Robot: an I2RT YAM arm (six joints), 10 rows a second.
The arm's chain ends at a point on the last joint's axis. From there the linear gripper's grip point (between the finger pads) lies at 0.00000 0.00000 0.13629 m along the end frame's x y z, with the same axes.
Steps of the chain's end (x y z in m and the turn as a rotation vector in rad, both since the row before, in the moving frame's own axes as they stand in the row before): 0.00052 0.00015 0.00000 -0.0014 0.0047 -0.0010; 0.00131 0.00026 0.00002 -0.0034 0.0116 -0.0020; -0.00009 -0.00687 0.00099 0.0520 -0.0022 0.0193; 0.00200 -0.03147 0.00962 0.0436 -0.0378 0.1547; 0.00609 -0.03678 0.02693 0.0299 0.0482 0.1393; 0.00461 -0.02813 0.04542 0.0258 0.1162 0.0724
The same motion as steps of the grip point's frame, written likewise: 0.00116 0.00034 0.00000 -0.0014 0.0047 -0.0010; 0.00289 0.00072 0.00001 -0.0034 0.0116 -0.0020; -0.00032 -0.01396 0.00081 0.0520 -0.0022 0.0193; -0.00267 -0.03778 0.00939 0.0436 -0.0378 0.1547; 0.01292 -0.04038 0.02671 0.0299 0.0482 0.1393; 0.02052 -0.03106 0.04446 0.0258 0.1162 0.0724
